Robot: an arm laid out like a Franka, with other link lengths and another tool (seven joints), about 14 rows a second.
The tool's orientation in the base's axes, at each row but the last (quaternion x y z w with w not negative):
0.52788, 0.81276, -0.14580, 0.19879
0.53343, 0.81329, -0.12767, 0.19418
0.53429, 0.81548, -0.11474, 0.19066
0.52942, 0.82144, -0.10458, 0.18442
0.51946, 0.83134, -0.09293, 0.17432
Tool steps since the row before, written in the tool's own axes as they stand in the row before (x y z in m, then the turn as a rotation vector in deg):
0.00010, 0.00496, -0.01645, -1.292, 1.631, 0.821
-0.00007, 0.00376, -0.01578, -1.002, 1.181, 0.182
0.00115, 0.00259, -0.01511, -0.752, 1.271, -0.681
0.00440, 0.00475, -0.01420, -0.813, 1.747, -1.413
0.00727, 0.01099, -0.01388, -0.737, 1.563, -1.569
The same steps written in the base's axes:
0.00172, 0.00942, 0.01427, 2.103, -0.748, -0.149
0.00064, 0.00799, 0.01411, 1.472, -0.425, 0.290
-0.00089, 0.00790, 0.01316, 1.303, 0.156, 0.961
-0.00005, 0.01085, 0.01121, 1.617, 0.572, 1.663
0.00426, 0.01557, 0.01028, 1.392, 0.606, 1.773

